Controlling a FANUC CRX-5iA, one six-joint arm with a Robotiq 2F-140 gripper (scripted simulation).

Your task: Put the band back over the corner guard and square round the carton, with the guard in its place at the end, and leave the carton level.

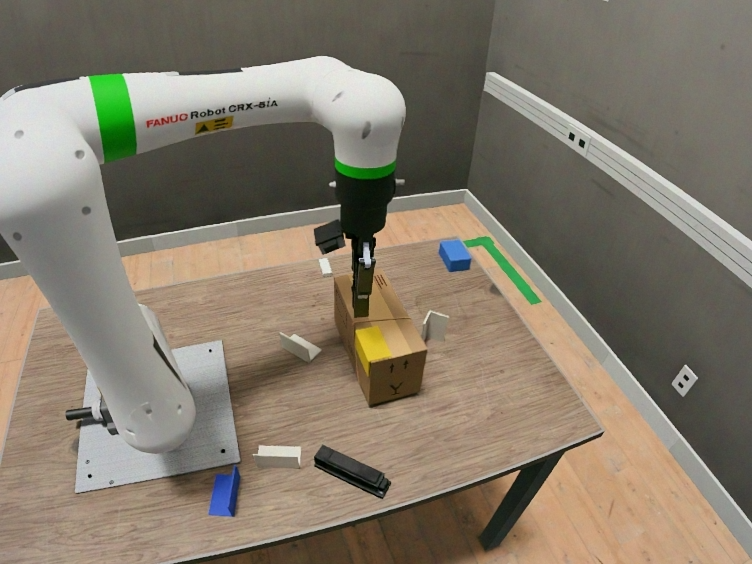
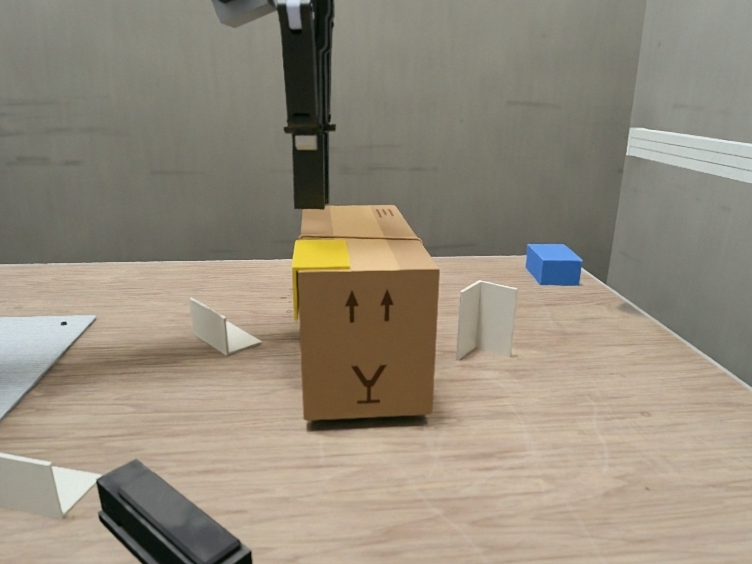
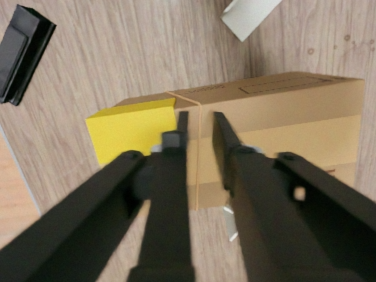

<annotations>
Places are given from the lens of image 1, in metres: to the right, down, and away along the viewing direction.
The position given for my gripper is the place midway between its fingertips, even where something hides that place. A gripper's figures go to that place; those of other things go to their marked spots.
my gripper (image 1: 360, 311): -0.03, 0.06, 0.91
brown carton (image 1: 400, 375): 0.05, 0.18, 0.90
blue block (image 1: 453, 253): 0.21, -0.08, 1.29
The marked spots on the blue block and the brown carton are 0.49 m apart.
</annotations>
